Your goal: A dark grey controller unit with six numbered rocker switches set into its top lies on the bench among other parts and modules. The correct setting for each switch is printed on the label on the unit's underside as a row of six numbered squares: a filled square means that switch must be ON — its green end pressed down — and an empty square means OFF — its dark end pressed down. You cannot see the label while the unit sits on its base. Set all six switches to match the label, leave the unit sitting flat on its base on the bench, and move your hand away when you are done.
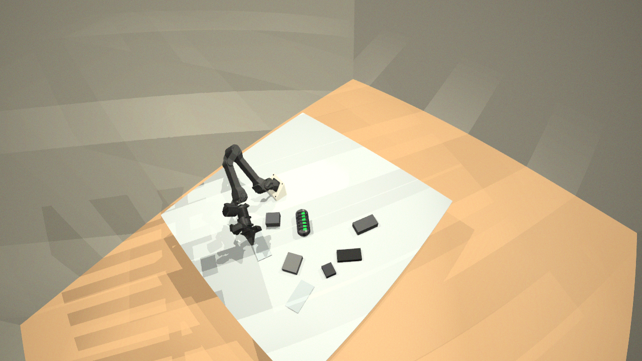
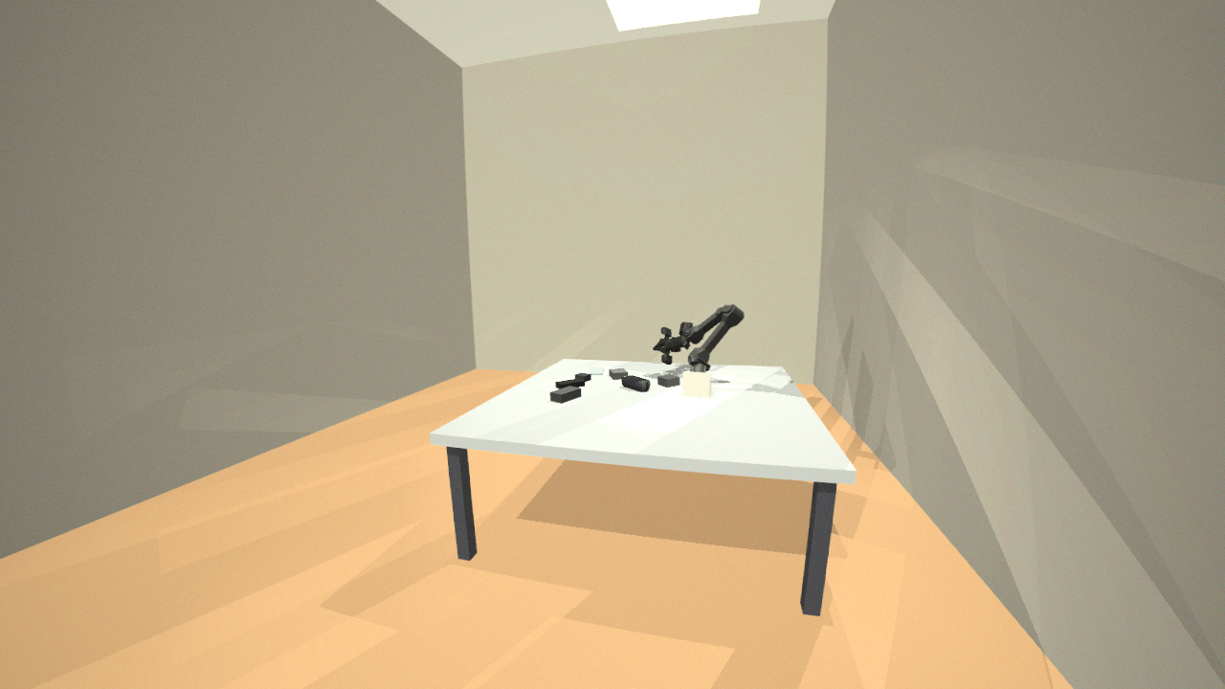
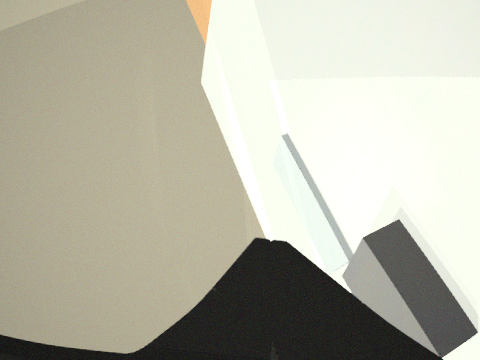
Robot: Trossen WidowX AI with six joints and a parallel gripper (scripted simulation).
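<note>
My gripper tip is now 160 mm short of the grey block, 100 mm to the right of it and 120 mm above it. Also, from my gripper tip: black cube 320 mm ahead, 200 mm to the left, 120 mm below; then pale flat plate 310 mm ahead, 10 mm to the left, 130 mm below.
</note>
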